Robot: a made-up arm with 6 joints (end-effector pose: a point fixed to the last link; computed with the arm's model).
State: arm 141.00 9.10 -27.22 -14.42 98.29 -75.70
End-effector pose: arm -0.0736 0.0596 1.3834 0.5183 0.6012 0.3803 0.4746
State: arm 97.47 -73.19 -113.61 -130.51 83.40 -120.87
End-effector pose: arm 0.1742 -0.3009 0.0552 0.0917 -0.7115 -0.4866 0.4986
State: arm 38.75 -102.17 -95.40 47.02 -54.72 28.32
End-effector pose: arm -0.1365 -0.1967 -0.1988 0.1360 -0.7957 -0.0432 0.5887
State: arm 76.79 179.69 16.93 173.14 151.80 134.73
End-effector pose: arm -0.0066 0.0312 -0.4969 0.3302 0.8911 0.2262 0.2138
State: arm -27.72 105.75 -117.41 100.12 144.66 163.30
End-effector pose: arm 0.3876 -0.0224 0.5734 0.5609 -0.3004 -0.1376 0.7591
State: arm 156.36 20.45 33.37 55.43 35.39 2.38
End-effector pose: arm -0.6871 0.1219 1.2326 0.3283 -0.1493 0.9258 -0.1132
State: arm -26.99 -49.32 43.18 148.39 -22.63 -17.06
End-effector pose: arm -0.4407 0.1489 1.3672 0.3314 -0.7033 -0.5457 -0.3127
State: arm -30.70 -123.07 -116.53 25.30 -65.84 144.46
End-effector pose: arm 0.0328 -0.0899 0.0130 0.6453 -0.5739 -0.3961 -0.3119
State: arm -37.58 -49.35 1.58 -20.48 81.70 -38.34
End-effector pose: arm -0.5381 0.3539 1.2058 0.1845 0.6138 -0.7554 -0.1360
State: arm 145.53 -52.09 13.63 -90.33 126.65 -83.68
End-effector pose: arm 0.6274 -0.2625 0.9944 0.7574 0.5496 0.3445 -0.0748
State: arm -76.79 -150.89 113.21 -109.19 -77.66 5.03
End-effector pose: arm 0.0248 0.5172 0.3828 0.6874 -0.4593 -0.5440 0.1433
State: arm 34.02 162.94 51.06 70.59 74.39 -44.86
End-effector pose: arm -0.2793 0.0516 -0.5283 0.1022 0.2948 -0.4040 0.8599
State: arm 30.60 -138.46 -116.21 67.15 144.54 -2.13
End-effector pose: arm -0.1287 0.0944 -0.0737 0.2858 -0.3043 0.6552 -0.6296
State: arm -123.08 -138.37 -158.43 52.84 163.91 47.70
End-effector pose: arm 0.1565 -0.0179 0.1406 0.7946 -0.1971 -0.2160 0.5321
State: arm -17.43 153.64 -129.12 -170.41 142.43 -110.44
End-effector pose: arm 0.1751 -0.0917 0.2986 0.3125 0.2026 0.2249 0.9004
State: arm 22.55 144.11 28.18 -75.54 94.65 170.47
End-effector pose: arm 0.3484 -0.0793 -0.5356 0.0930 -0.6026 0.6509 0.4522
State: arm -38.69 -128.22 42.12 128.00 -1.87 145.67
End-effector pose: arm -0.8609 0.6382 0.1094 0.1450 -0.0150 0.8186 -0.5556
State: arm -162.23 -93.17 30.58 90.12 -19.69 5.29
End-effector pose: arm 1.0631 0.3559 0.6060 0.6898 0.6298 -0.3380 0.1156
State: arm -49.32 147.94 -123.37 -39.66 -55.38 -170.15
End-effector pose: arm 0.3128 -0.2172 0.5000 0.0270 -0.7556 -0.6543 0.0157
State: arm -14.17 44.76 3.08 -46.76 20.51 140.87
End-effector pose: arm 0.8247 -0.2327 1.1794 0.4988 -0.8461 -0.1869 0.0196
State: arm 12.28 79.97 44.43 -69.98 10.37 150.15
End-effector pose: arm 1.0069 0.2115 0.1004 0.3905 -0.6641 -0.0660 0.6341
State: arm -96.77 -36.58 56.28 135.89 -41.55 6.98
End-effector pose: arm -0.0852 0.0792 1.3629 0.3222 -0.7104 0.0062 -0.6257
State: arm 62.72 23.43 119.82 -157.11 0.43 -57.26
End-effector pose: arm 0.2870 0.5133 0.3521 0.5358 -0.2809 -0.1665 0.7787
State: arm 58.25 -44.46 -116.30 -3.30 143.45 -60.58
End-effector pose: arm -0.3426 -0.5130 0.4938 0.0467 -0.9020 0.2506 -0.3484
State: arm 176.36 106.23 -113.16 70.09 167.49 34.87
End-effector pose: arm -0.4144 -0.1167 0.5305 0.7706 -0.2113 0.4072 0.4424
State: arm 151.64 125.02 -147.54 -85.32 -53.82 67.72
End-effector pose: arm -0.2617 -0.0755 0.5999 0.4549 -0.4134 -0.5177 -0.5951
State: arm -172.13 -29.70 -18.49 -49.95 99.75 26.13
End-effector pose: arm 0.4871 0.1589 1.2645 0.1221 0.1701 0.9234 -0.3216
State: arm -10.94 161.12 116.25 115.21 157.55 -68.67
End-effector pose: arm -0.1522 0.1061 -0.1380 0.9154 -0.1704 -0.3120 0.1888
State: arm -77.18 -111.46 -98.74 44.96 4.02 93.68
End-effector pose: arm 0.0034 0.1042 -0.3348 0.9395 -0.1993 0.2342 -0.1508
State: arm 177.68 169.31 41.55 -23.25 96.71 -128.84
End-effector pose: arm 0.3207 0.0297 -0.4338 0.0205 -0.9425 -0.2986 0.1486
